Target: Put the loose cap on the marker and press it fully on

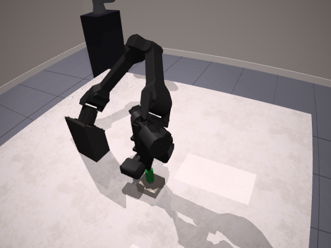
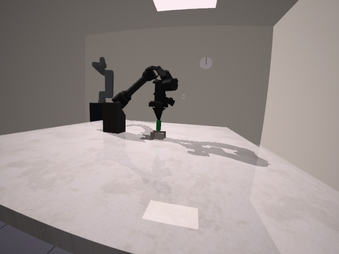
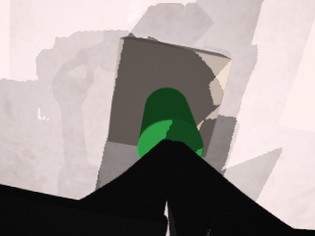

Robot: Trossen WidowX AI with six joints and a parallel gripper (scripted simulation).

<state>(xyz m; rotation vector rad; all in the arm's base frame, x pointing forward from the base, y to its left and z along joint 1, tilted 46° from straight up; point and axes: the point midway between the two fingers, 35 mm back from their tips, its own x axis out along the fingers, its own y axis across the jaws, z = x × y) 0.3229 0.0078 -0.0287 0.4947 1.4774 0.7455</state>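
The green cap is 30 mm below my gripper tip. From my gripper tip the other things lie so: holder block: 80 mm below.
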